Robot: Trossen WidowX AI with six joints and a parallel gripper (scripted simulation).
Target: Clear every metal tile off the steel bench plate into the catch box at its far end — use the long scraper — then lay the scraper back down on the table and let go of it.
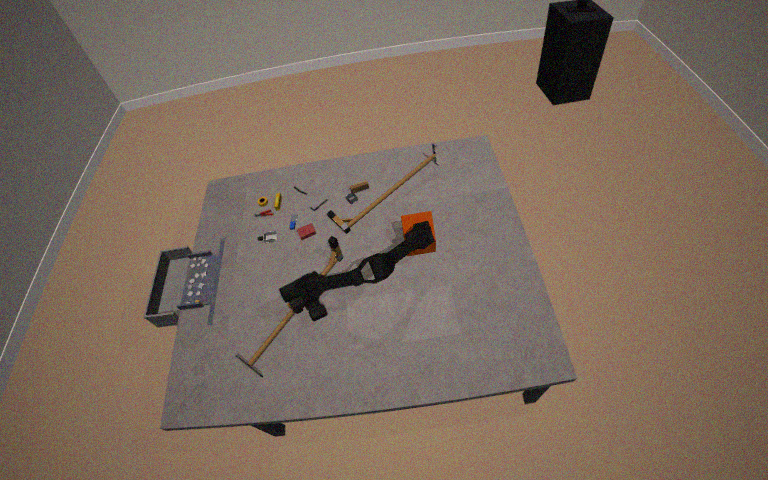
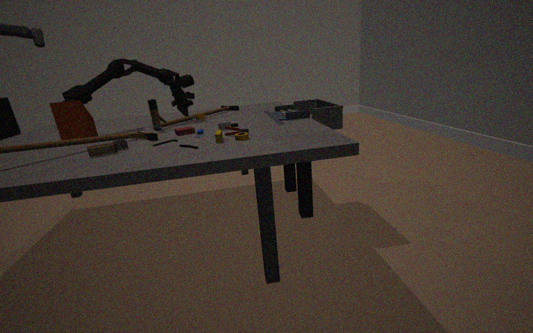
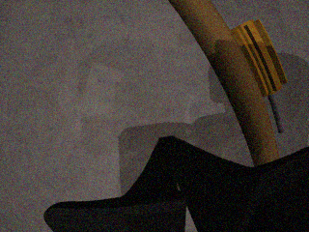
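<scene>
The long scraper lies 60 mm ahead of my gripper tip, 50 mm above it and 20 mm to the right of it. Round my gripper tip: blue piece 480 mm to the right, 60 mm ahead, 10 mm below; then yellow screwdriver 70 mm ahead, 50 mm to the right; then red block 400 mm to the right.
</scene>
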